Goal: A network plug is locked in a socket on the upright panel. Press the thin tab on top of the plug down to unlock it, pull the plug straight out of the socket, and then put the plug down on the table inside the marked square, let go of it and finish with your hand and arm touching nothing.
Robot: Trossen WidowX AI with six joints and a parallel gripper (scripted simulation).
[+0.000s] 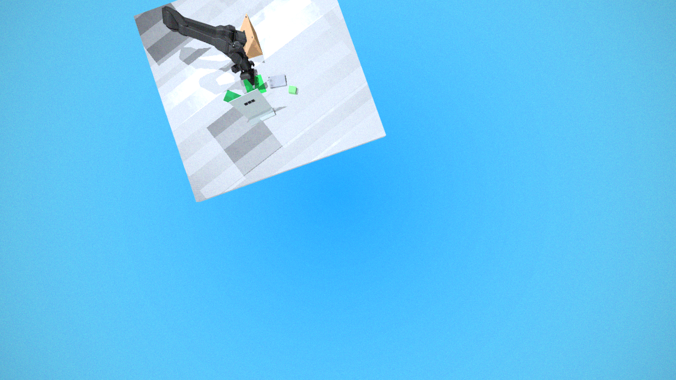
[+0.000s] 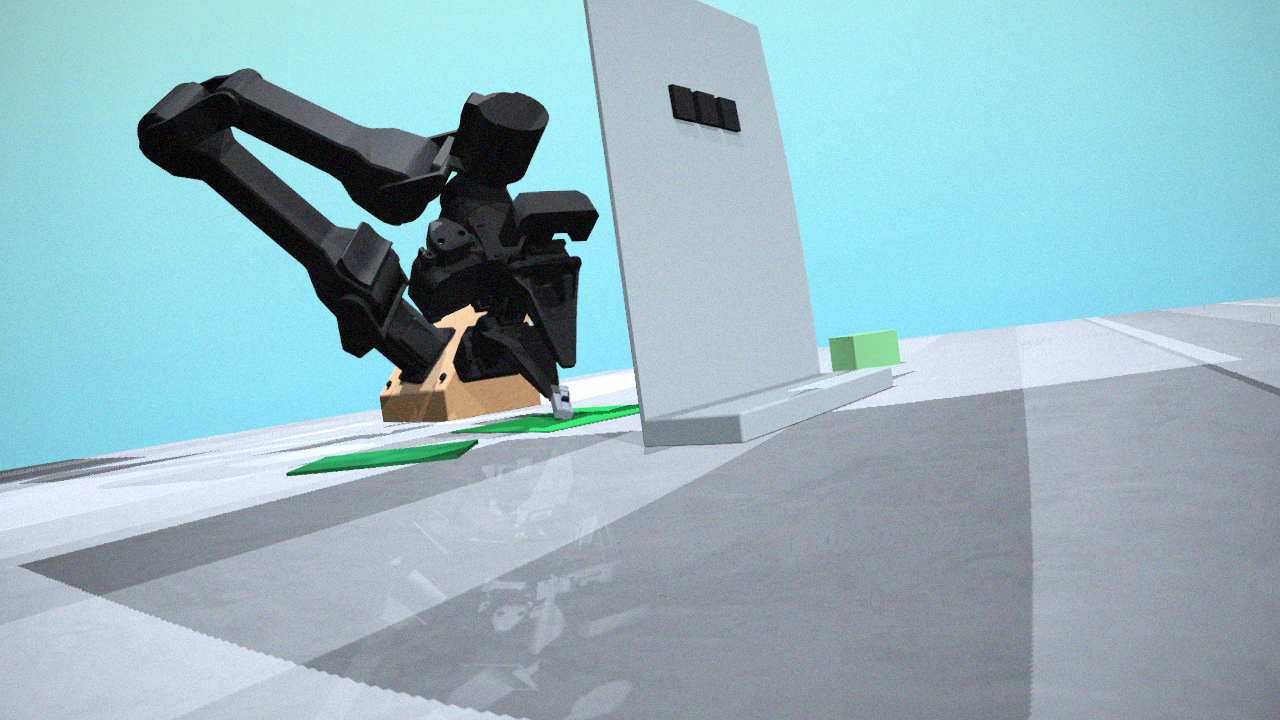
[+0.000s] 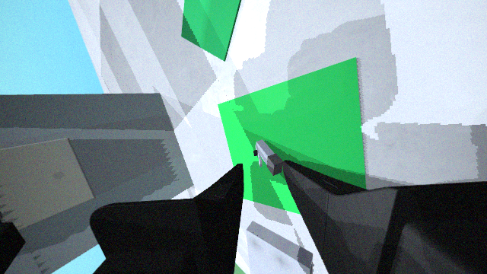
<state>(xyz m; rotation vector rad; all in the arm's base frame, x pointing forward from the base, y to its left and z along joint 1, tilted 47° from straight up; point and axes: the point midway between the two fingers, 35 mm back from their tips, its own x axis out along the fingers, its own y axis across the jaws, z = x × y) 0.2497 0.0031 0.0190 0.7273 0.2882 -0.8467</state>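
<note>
Right now my gripper tip is 10 mm short of the network plug and 10 mm above it. The rest, counted from my gripper tip: flat grey tile 150 mm to the left, 20 mm below, 10 mm ahead; bright green marked square 20 mm below; dark green flat patch 160 mm to the right, 50 mm ahead, 20 mm below.
</note>
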